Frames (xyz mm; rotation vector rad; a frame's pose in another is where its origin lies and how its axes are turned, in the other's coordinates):
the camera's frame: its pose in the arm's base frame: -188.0 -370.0 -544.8 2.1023 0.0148 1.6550
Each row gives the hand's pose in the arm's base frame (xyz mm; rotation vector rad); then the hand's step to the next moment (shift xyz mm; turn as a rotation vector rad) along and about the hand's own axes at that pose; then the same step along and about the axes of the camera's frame.
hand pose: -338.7 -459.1 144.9 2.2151 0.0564 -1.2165
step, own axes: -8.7 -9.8 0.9 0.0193 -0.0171 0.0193
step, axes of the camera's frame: 1.9 -5.6 -11.7 -0.0311 -0.0081 -0.0025
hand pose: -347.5 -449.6 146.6 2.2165 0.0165 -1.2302
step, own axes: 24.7 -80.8 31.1 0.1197 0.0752 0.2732
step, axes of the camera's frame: -61.8 -56.1 -33.7 -0.2491 0.1805 -0.0032
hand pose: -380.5 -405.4 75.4 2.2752 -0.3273 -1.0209
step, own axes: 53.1 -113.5 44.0 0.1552 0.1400 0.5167
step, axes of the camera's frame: -101.5 -85.5 5.6 -0.4375 0.3385 -0.0687
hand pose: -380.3 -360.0 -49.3 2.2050 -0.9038 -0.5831
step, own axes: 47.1 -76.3 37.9 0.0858 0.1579 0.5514
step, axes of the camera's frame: -72.0 -33.7 56.2 -0.4505 0.3342 -0.1472
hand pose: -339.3 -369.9 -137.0 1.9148 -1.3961 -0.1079
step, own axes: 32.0 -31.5 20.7 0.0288 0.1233 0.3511
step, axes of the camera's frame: -23.0 14.6 41.2 -0.2847 0.2051 -0.1272
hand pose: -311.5 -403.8 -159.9 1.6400 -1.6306 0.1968
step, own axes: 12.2 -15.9 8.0 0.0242 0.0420 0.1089
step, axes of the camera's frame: -5.4 9.9 18.4 -0.0817 0.0779 -0.0383
